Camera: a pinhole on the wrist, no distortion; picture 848 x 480 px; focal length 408.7 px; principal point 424.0 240.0 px. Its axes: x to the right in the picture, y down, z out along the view. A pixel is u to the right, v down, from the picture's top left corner.
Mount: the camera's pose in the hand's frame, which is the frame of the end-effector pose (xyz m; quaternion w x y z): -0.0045 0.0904 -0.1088 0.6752 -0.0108 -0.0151 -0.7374
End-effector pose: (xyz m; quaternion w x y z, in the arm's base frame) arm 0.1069 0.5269 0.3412 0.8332 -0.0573 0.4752 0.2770
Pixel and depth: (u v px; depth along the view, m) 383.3 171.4 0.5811
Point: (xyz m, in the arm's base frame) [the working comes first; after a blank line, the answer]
In the camera's frame: -0.0579 -0.0975 0.5811

0.3324 0.8043 0.7069
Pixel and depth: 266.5 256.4 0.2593
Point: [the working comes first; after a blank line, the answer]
In the camera's frame: -0.0999 0.0104 0.2593

0.1214 0.7518 0.4429
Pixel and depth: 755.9 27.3 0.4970
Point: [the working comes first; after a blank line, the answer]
In the camera's frame: 0.4036 -0.2587 0.4970

0.4324 0.3214 0.7598
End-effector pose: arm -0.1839 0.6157 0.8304 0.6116 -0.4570 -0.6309 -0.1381
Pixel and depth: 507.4 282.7 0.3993
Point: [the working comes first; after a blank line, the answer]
In the camera's frame: 0.0815 0.0417 0.3993

-0.3535 0.8534 0.7851
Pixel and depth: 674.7 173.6 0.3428
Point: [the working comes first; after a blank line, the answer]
In the camera's frame: 0.2103 -0.0557 0.3428

-0.4283 0.7046 0.7461
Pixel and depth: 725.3 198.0 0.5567
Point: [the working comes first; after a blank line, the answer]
In the camera's frame: 0.4104 -0.0572 0.5567

-0.7169 0.7544 0.7544
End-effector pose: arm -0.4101 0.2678 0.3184 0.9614 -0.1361 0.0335 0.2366
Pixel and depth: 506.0 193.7 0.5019
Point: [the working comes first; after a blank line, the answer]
In the camera's frame: 0.1007 -0.0569 0.5019

-0.4804 0.3571 0.7048
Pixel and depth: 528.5 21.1 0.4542
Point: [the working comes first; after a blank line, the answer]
In the camera's frame: 0.1161 -0.2433 0.4542

-0.6456 0.2597 0.6824
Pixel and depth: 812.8 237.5 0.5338
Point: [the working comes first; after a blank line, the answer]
In the camera's frame: 0.5078 -0.0033 0.5338

-0.2753 0.0301 0.8483
